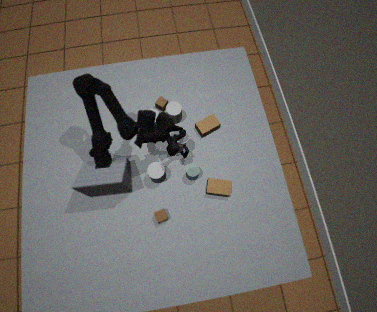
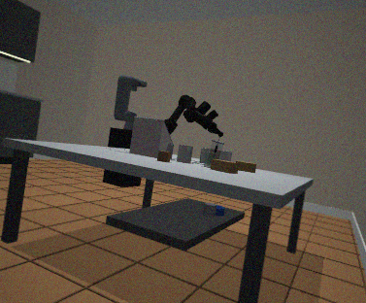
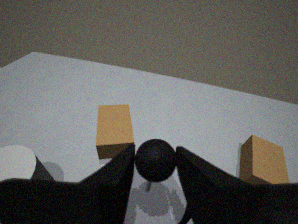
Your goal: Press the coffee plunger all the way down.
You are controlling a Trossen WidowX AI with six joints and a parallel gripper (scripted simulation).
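My gripper tip is now 1 cm past the coffee press, 2 cm to the left of it and 9 cm above it.
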